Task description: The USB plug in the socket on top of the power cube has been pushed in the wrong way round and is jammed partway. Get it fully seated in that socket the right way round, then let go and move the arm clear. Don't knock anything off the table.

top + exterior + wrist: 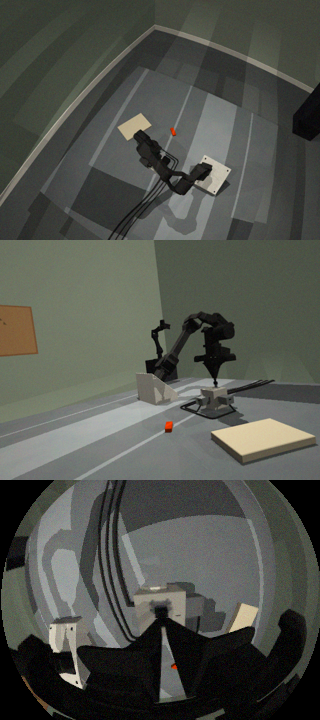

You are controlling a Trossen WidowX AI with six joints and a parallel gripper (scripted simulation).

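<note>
The dark USB plug is 2 cm below my gripper tip. From my gripper tip the other things lie so: flat beige slab: 25 cm ahead, 20 cm to the right, 11 cm below.
</note>
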